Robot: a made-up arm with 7 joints. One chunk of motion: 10 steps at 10 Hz.
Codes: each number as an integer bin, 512 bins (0 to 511) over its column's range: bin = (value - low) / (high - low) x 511, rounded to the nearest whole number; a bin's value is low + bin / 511 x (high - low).
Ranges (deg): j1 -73..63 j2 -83..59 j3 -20..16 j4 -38..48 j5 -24..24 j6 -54..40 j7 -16..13
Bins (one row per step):
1: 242 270 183 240 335 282 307
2: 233 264 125 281 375 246 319
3: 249 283 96 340 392 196 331
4: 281 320 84 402 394 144 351
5: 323 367 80 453 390 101 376
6: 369 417 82 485 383 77 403
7: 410 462 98 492 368 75 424
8: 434 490 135 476 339 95 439
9: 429 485 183 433 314 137 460
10: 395 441 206 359 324 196 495
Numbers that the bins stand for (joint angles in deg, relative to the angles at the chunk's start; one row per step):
1: -8.59 -7.97 -7.11 2.39 7.47 -2.13 1.42
2: -10.99 -9.64 -11.19 9.29 11.23 -8.75 2.10
3: -6.73 -4.36 -13.24 19.22 12.82 -17.95 2.78
4: 1.79 5.92 -14.08 29.66 13.01 -27.51 3.92
5: 12.96 18.98 -14.36 38.24 12.63 -35.42 5.34
6: 25.21 32.88 -14.22 43.62 11.98 -39.84 6.87
7: 36.12 45.38 -13.10 44.80 10.57 -40.20 8.06
8: 42.51 53.16 -10.49 42.11 7.84 -36.52 8.91
9: 41.18 51.77 -7.11 34.87 5.50 -28.80 10.11
10: 32.13 39.55 -5.49 22.42 6.43 -17.95 12.09

